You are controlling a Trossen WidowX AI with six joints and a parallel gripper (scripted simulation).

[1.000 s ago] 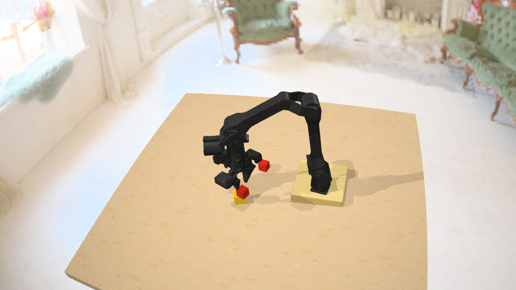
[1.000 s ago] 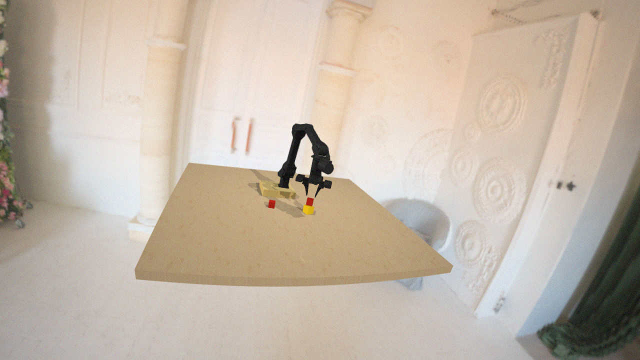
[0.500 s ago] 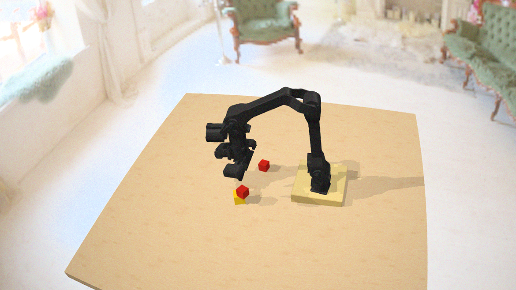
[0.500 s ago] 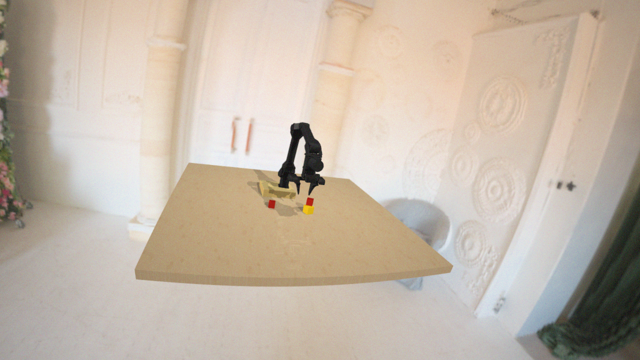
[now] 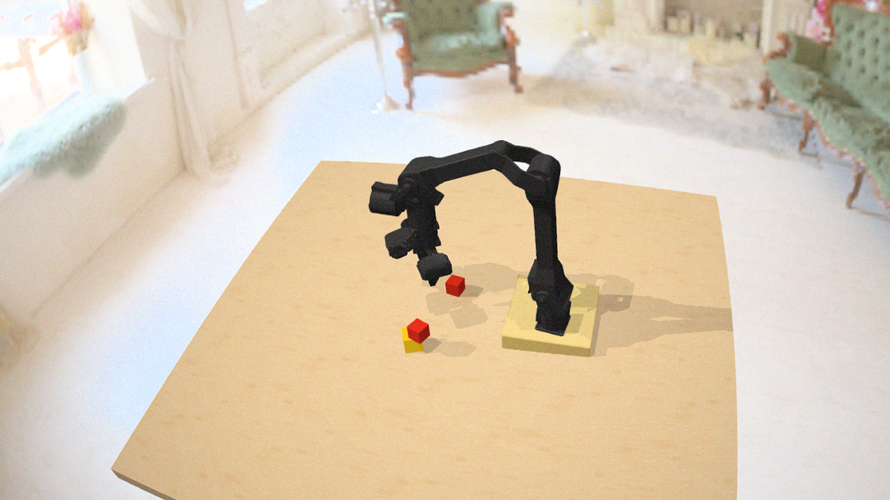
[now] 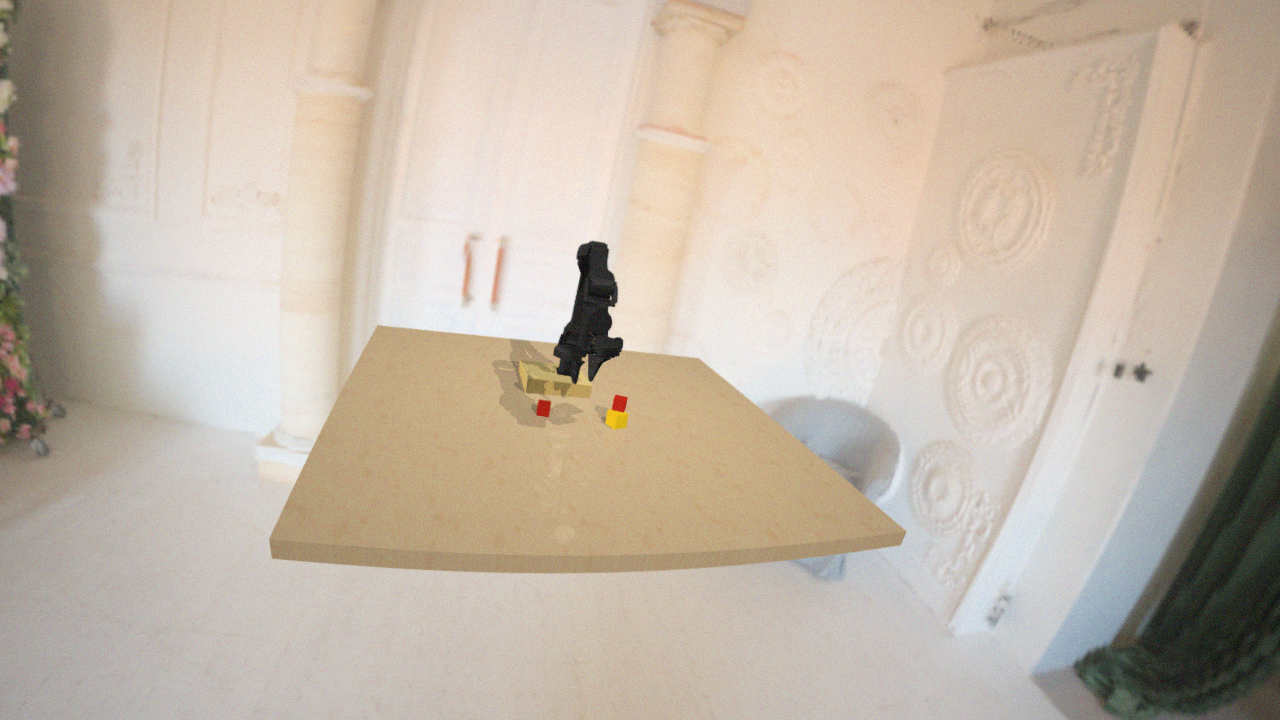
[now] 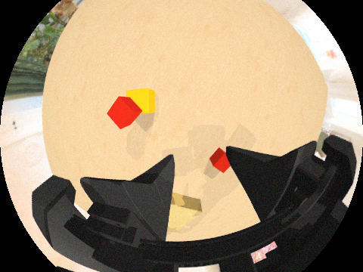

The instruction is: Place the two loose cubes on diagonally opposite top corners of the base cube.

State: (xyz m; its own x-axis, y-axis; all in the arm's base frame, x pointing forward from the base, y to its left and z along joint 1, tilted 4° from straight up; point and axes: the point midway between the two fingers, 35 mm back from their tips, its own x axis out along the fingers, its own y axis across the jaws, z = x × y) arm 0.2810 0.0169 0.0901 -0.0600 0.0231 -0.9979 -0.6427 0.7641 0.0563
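The red cube is 2 cm behind my gripper tip, 11 cm to the left of it and 5 cm below it. Also, from my gripper tip: yellow base cube: 11 cm to the left, 9 cm below.
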